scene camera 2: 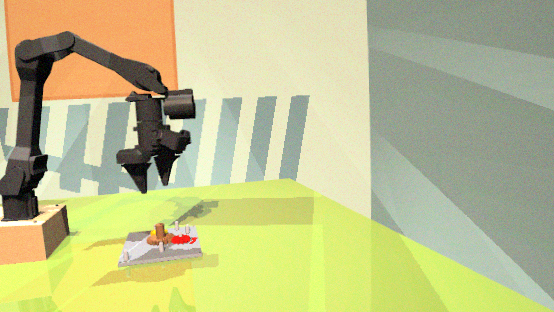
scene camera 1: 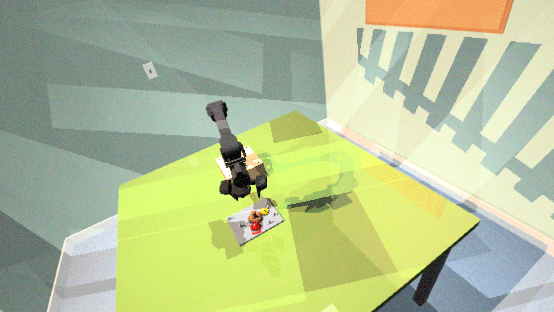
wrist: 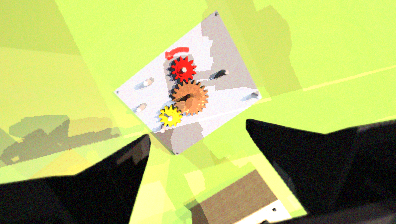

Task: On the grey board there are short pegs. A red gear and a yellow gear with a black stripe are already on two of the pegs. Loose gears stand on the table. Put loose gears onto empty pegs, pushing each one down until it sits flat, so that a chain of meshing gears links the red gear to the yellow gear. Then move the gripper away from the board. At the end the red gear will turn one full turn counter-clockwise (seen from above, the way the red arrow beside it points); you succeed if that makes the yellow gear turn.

Scene:
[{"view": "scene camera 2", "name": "my gripper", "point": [155, 189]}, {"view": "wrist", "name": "my gripper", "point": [198, 130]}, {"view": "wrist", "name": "orange gear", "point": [190, 98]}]

